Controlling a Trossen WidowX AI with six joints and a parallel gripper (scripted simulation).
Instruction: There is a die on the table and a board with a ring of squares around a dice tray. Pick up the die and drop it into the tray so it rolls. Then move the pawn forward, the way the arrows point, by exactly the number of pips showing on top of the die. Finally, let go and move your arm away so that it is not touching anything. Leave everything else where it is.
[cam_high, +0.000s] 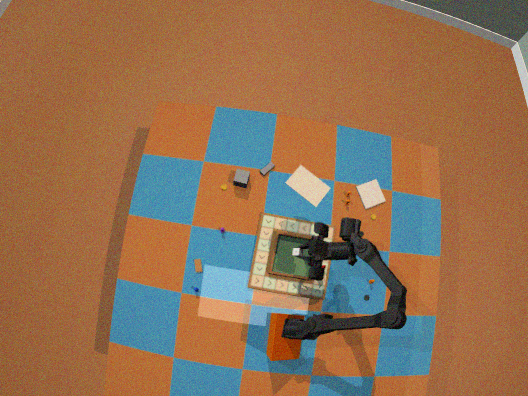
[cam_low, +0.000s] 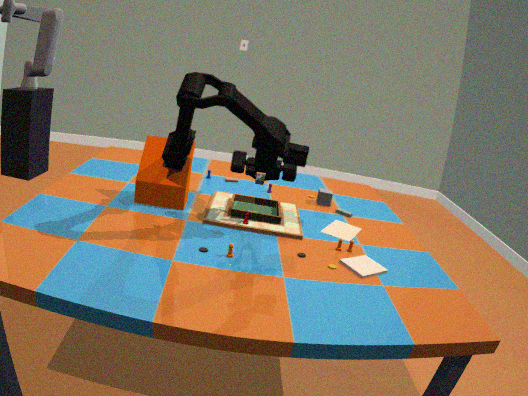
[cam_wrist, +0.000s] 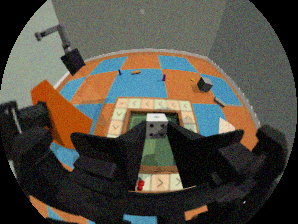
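The white die is right at my gripper tip. The rest, counted from my gripper tip: grey cube (25 cm ahead, 24 cm to the left, 9 cm below); then red pawn (2 cm behind, 12 cm to the right, 9 cm below); then purple pawn (4 cm ahead, 27 cm to the left, 10 cm below).
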